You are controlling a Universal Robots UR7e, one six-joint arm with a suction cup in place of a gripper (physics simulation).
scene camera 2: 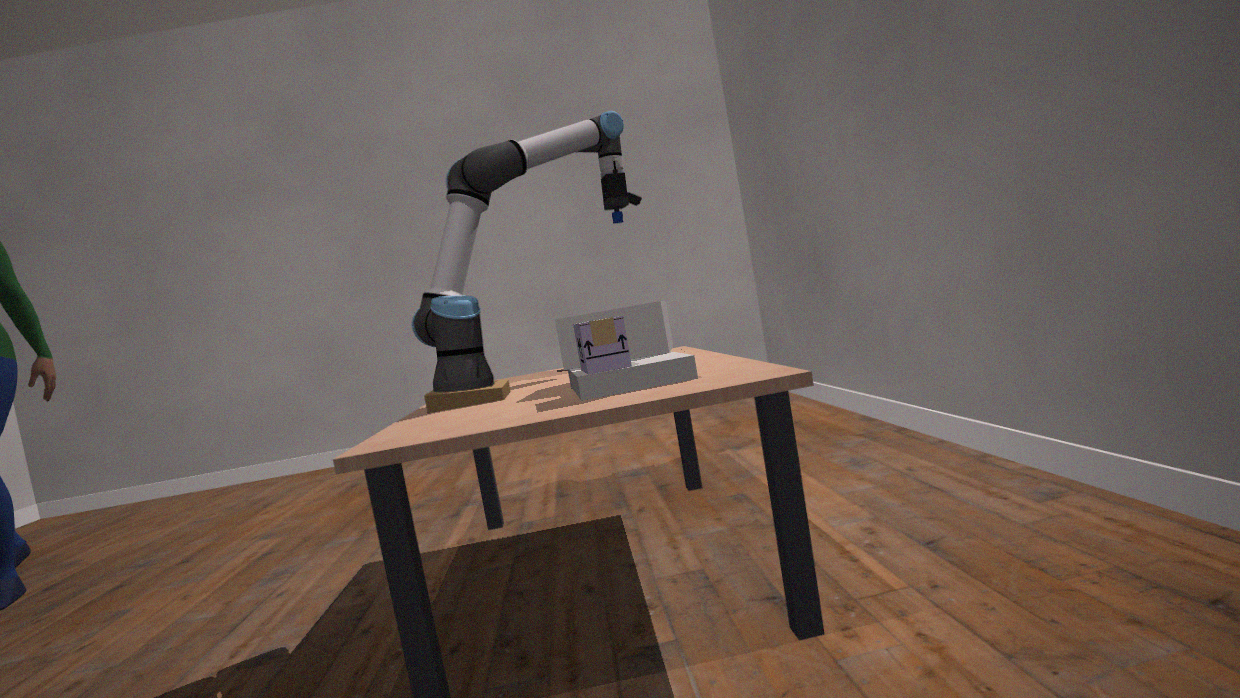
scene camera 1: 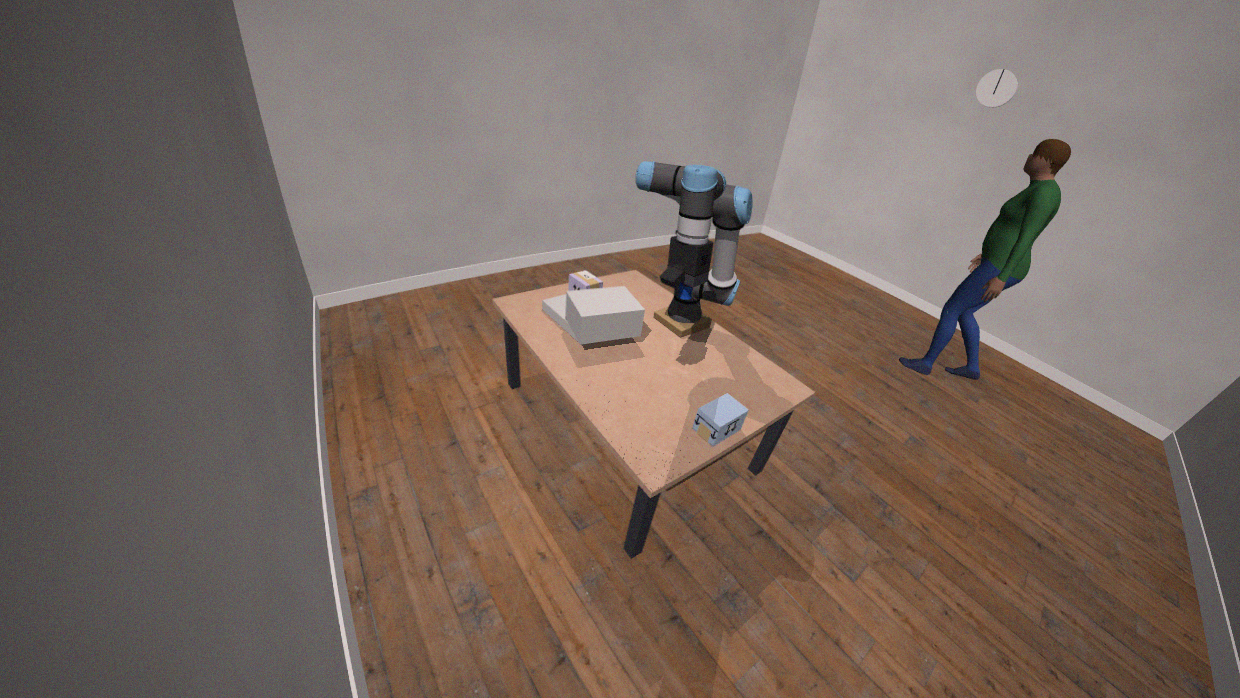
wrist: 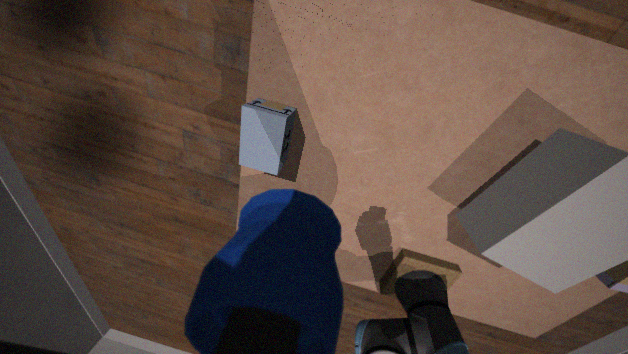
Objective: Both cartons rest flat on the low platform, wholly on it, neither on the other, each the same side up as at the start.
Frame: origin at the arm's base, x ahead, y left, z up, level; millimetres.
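Seen in the pictures: end effector, tool point: (scene camera 2: pixel 618 222) (scene camera 1: pixel 684 296) (wrist: pixel 289 233); arm's base, origin of the base link: (scene camera 2: pixel 464 387) (scene camera 1: pixel 684 314) (wrist: pixel 418 286).
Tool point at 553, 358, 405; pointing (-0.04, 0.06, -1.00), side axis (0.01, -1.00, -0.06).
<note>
Pixels of each thing's top centre, then the offset from my tool point to it, as dx, dy, dz.
- pale blue carton, middle of its top: (wrist: pixel 260 143) (scene camera 1: pixel 724 409) -130, +147, -357
- lilac carton, middle of its top: (scene camera 2: pixel 597 320) (scene camera 1: pixel 586 277) -248, -692, -294
- low grey platform, middle of its top: (scene camera 2: pixel 624 361) (scene camera 1: pixel 585 309) -188, -611, -397
- large light grey block, middle of its top: (scene camera 2: pixel 613 309) (wrist: pixel 586 237) (scene camera 1: pixel 604 300) -163, -468, -277
The pale blue carton (scene camera 1: pixel 720 419) (wrist: pixel 262 140) rests flat on the table near its front right end. The arrows on its sides point down. The lilac carton (scene camera 1: pixel 585 281) (scene camera 2: pixel 604 345) stands upright on one end of the low grey platform (scene camera 1: pixel 555 307) (scene camera 2: pixel 642 378), its arrows pointing up. A corner of this lilac carton (wrist: pixel 620 286) shows at the right edge of the wrist view. My suction gripper (scene camera 1: pixel 686 293) (scene camera 2: pixel 617 217) (wrist: pixel 292 215) hangs cup down, high above the table, apart from both cartons, and carries nothing. The platform cannot be made out in the wrist view.
A large light grey block (scene camera 1: pixel 604 314) (scene camera 2: pixel 656 329) (wrist: pixel 565 240) stands close beside the platform and rises above it. The arm's base sits on a wooden plate (scene camera 1: pixel 666 323) (scene camera 2: pixel 468 397) (wrist: pixel 445 267) at the table's long edge. A person (scene camera 1: pixel 1023 229) stands beyond the table.
</note>
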